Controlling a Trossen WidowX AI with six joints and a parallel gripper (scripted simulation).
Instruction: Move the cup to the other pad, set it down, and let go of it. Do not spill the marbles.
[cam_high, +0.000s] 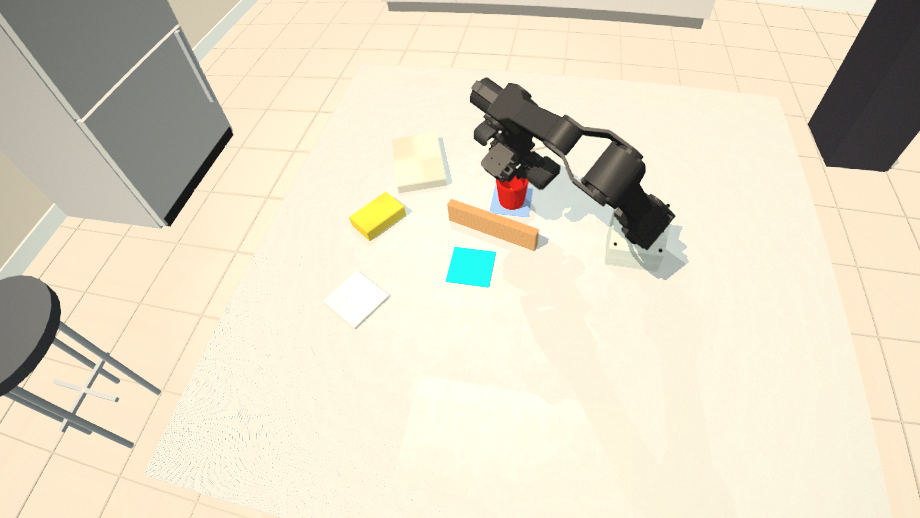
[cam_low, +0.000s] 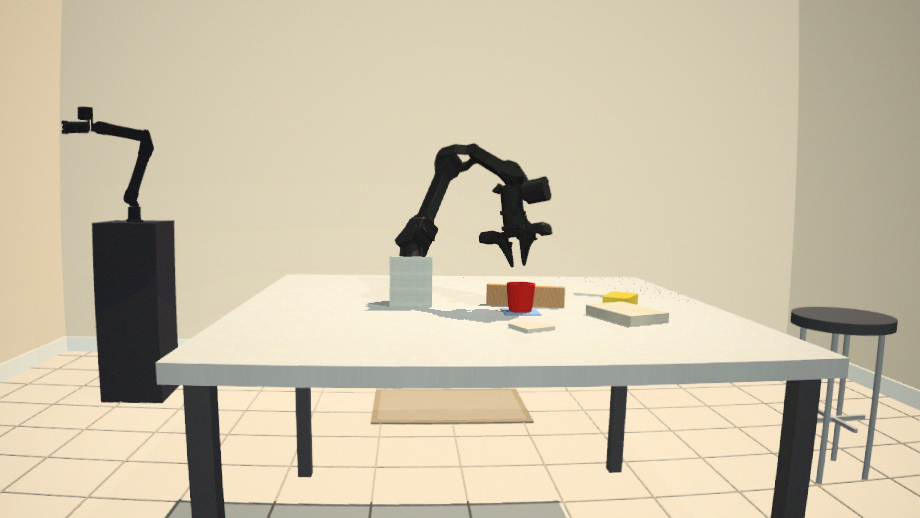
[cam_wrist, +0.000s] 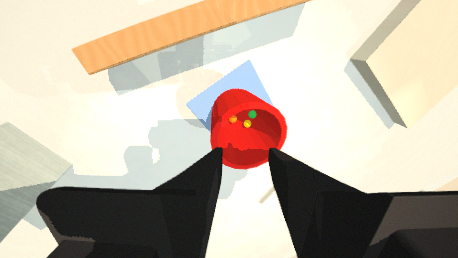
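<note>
Right now the red cup is 30 mm to the right of my gripper tip and 80 mm below it. The rest, counted from my gripper tip: yellow block 310 mm ahead, 60 mm to the left, 100 mm below; then cyan pad 70 mm ahead, 170 mm to the left, 120 mm below; then wooden bar 40 mm ahead, 70 mm to the left, 100 mm below.
</note>
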